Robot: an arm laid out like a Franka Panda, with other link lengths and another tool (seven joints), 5 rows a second.
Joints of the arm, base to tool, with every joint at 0 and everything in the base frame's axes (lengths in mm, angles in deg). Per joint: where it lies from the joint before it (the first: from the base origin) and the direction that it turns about. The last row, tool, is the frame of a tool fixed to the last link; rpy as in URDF.
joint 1: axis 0 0 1 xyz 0 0 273.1
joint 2: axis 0 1 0 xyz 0 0 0
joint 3: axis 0 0 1 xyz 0 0 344.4
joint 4: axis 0 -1 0 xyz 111.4 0 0
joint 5: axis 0 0 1 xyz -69.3 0 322.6
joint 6: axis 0 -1 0 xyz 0 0 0
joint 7: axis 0 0 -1 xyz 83.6 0 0
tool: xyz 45 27 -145.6 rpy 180 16.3 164.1
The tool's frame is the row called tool.
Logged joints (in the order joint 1, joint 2, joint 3, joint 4, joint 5, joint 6, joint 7), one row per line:
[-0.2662 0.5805 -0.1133 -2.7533 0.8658 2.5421 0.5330]
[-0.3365 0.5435 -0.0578 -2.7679 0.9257 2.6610 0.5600]
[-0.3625 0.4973 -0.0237 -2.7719 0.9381 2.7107 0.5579]
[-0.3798 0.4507 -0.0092 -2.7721 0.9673 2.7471 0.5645]
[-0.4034 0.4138 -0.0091 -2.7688 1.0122 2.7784 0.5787]
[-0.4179 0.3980 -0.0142 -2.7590 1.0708 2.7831 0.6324]
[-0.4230 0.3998 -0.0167 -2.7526 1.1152 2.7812 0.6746]
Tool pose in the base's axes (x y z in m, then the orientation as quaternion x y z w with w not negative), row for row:
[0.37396 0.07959 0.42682 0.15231 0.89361 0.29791 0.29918]
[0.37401 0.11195 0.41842 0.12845 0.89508 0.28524 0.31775]
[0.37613 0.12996 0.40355 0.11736 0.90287 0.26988 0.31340]
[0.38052 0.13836 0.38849 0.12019 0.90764 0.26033 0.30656]
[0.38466 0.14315 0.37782 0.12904 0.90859 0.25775 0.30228]
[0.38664 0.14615 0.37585 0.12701 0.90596 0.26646 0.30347]
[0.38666 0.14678 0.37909 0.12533 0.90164 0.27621 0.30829]
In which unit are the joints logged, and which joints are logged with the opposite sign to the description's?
The joints are logged in radians. Opposite sign: joint 1, joint 2, joint 7.
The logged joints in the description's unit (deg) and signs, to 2 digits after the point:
[15.25 -33.26 -6.49 -157.75 49.61 145.65 -30.54]
[19.28 -31.14 -3.31 -158.59 53.04 152.46 -32.09]
[20.77 -28.49 -1.36 -158.82 53.75 155.31 -31.97]
[21.76 -25.82 -0.53 -158.83 55.42 157.40 -32.34]
[23.11 -23.71 -0.52 -158.64 57.99 159.19 -33.16]
[23.94 -22.80 -0.81 -158.08 61.35 159.46 -36.23]
[24.24 -22.91 -0.96 -157.71 63.90 159.35 -38.65]

